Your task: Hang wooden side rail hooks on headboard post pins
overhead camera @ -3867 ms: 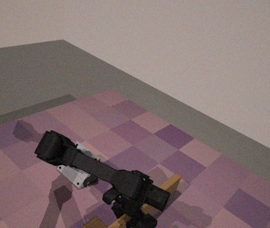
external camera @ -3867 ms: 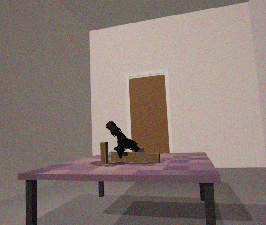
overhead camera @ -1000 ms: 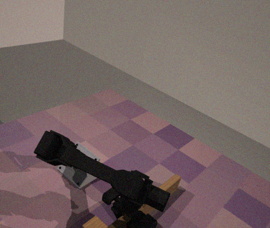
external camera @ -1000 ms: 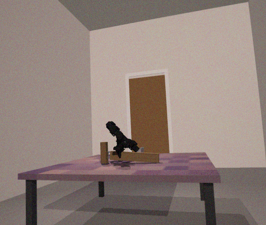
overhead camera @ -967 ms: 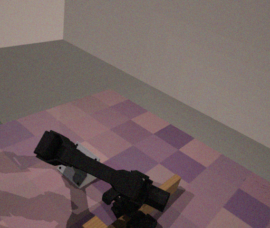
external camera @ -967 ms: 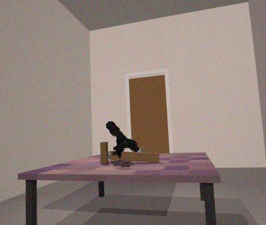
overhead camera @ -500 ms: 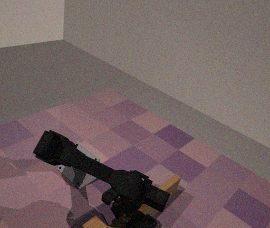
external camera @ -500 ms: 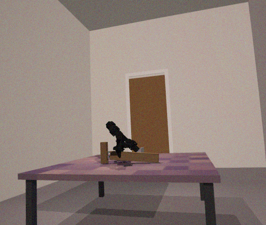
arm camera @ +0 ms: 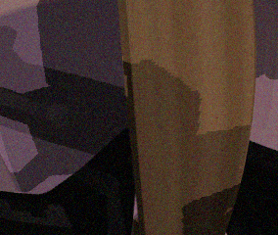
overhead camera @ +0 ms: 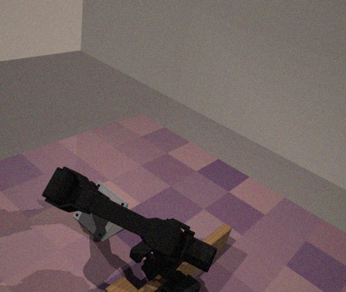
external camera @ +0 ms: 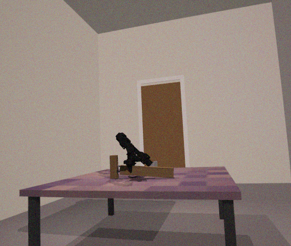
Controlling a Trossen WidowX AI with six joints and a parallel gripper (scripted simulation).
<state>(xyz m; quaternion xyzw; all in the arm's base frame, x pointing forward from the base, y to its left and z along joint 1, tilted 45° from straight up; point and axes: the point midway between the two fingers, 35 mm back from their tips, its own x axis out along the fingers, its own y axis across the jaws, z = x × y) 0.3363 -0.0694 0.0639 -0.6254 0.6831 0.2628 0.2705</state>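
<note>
Right now the upright headboard post is 14 cm to the right of my gripper tip, 4 cm above it and 1 cm behind it.
</note>
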